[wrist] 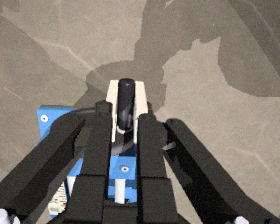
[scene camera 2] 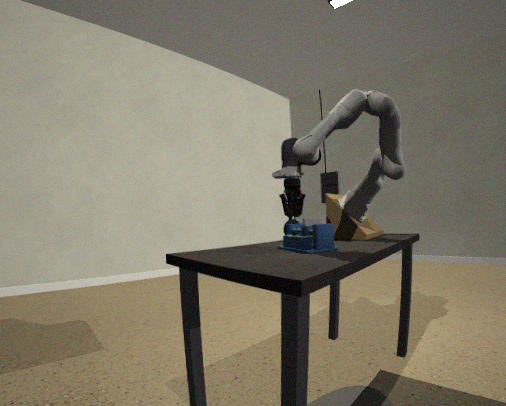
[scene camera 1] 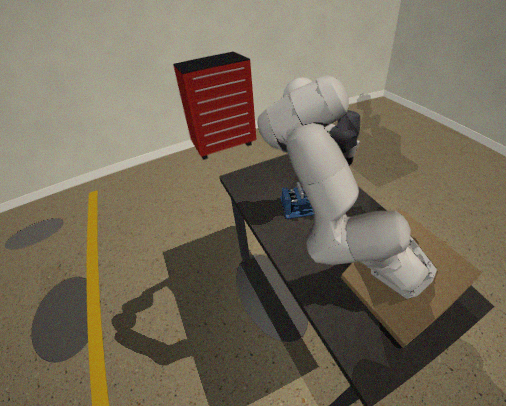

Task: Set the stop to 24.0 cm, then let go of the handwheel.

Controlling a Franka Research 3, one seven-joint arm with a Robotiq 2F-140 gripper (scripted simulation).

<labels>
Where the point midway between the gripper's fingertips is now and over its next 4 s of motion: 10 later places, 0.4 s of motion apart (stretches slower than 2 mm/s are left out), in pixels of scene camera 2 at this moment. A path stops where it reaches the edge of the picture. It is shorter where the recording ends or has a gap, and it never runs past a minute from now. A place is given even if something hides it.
My gripper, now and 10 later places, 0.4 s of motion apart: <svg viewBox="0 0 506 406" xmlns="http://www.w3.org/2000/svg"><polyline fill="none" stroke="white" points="293,231 293,235 291,237 290,238 288,239 287,239 285,239 285,238 282,236 282,234 282,231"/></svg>
</labels>
